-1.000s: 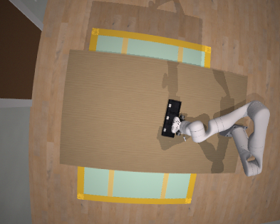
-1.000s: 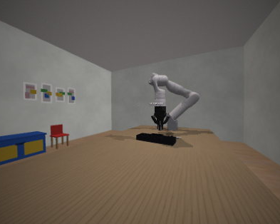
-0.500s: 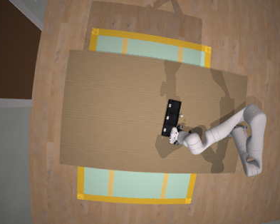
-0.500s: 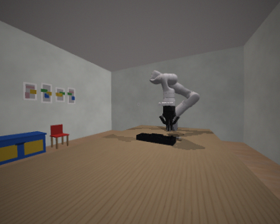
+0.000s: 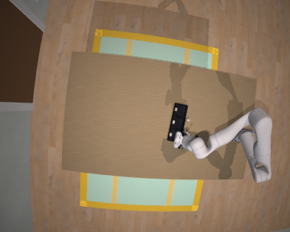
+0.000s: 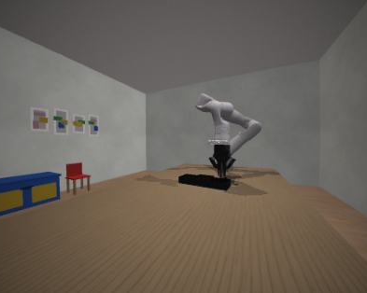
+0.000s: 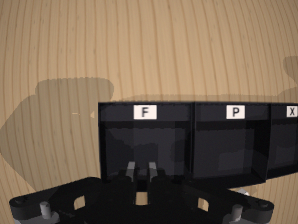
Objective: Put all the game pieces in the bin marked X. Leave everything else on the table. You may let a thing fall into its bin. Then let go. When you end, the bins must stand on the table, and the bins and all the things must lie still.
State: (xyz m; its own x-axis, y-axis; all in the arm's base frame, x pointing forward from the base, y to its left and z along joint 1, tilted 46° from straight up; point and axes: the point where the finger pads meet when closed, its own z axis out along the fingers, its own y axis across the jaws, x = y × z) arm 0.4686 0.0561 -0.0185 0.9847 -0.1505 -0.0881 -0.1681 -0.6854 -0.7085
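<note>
The white die lies 110 mm to the right of my hand, 70 mm behind it and 50 mm below it. Round my hand: grey screw 110 mm behind, 60 mm below, 50 mm to the left; joined black bins 90 mm to the right, 40 mm below, 10 mm ahead; white domino 80 mm behind, 60 mm below, 10 mm to the right.
</note>
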